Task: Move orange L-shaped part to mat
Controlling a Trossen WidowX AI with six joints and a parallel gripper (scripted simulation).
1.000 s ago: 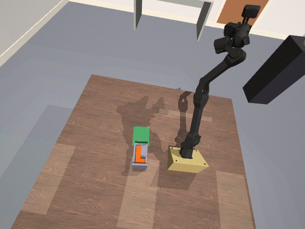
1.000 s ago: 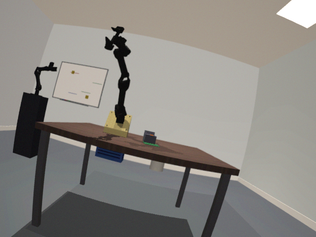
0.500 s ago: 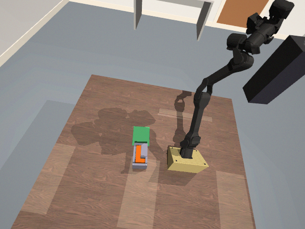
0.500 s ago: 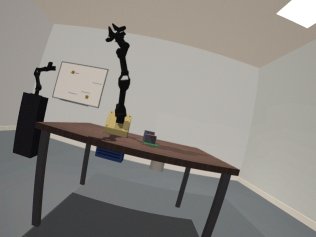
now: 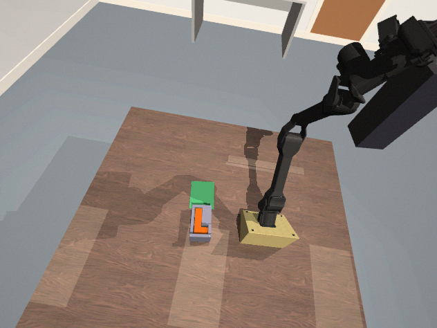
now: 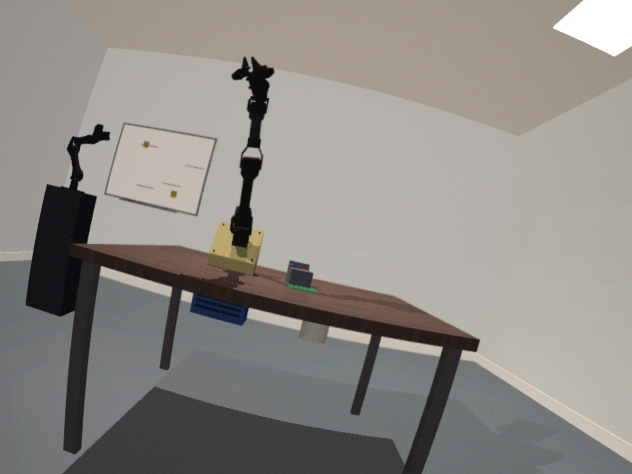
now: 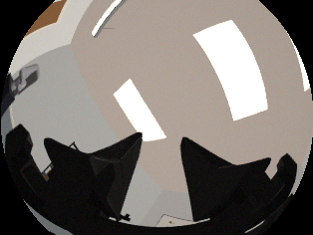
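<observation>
Now: the orange L-shaped part 440 mm ahead of my gripper tip, 150 mm to the left of it and 840 mm below it. Also, from my gripper tip: green mat (440 mm ahead, 10 mm to the right, 900 mm below).
</observation>
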